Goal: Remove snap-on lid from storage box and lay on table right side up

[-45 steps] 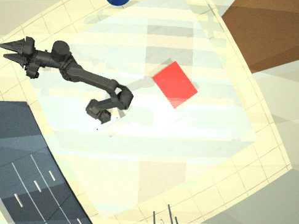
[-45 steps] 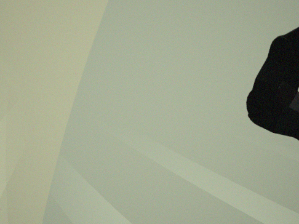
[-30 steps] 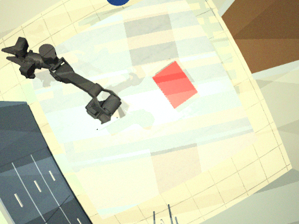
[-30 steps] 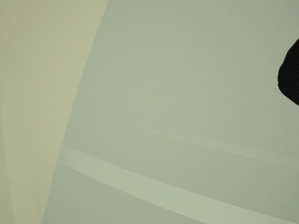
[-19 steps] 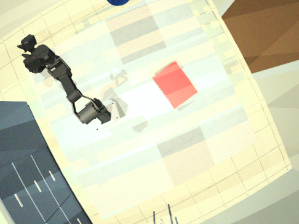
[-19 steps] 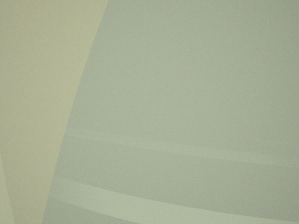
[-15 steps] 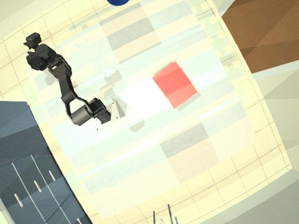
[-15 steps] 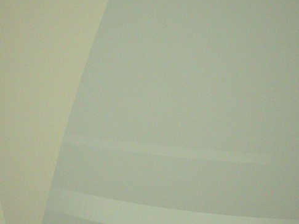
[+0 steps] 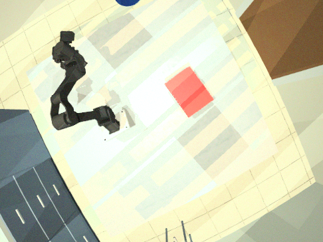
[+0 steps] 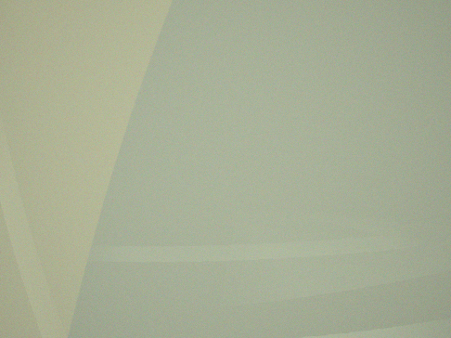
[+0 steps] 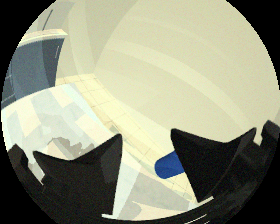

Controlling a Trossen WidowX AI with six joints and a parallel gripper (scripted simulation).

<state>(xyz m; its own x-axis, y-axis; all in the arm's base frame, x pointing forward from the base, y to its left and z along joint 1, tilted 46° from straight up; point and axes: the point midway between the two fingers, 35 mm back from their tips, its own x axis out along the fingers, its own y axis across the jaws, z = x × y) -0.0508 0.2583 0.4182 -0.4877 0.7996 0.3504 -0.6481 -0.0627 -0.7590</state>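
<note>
The red lid lies 540 mm ahead of my gripper tip, 480 mm to the right of it and 140 mm below it. Round my gripper tip: grey-blue box (540 mm ahead, 480 mm to the right, 190 mm below).
</note>
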